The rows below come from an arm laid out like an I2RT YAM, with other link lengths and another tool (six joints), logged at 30 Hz.
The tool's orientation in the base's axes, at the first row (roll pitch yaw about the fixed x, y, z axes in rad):
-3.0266, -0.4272, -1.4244
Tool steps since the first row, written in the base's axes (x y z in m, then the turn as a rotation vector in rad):
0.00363, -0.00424, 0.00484, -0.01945, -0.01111, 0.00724
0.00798, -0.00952, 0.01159, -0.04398, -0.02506, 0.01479
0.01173, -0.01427, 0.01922, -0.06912, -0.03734, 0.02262
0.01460, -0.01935, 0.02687, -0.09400, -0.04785, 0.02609
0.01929, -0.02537, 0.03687, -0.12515, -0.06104, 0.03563
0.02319, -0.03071, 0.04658, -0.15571, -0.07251, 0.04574
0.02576, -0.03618, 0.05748, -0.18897, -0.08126, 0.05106
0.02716, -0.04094, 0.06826, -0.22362, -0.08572, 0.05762
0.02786, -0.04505, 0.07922, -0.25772, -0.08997, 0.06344
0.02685, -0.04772, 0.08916, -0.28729, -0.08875, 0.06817
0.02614, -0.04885, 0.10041, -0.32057, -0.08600, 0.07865
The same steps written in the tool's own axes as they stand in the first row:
0.00630, -0.00323, -0.00209, 0.01042, 0.02036, -0.00558
0.01443, -0.00717, -0.00538, 0.02285, 0.04618, -0.01122
0.02237, -0.01071, -0.00977, 0.03382, 0.07225, -0.01787
0.03049, -0.01334, -0.01420, 0.04141, 0.09819, -0.02122
0.04068, -0.01780, -0.02008, 0.05311, 0.13012, -0.03010
0.05003, -0.02160, -0.02610, 0.06357, 0.16109, -0.04007
0.05981, -0.02420, -0.03337, 0.06923, 0.19467, -0.04723
0.06875, -0.02577, -0.04102, 0.07137, 0.22865, -0.05744
0.07708, -0.02681, -0.04920, 0.07308, 0.26214, -0.06696
0.08347, -0.02635, -0.05732, 0.07001, 0.29026, -0.07684
0.08906, -0.02662, -0.06717, 0.06746, 0.32112, -0.09317

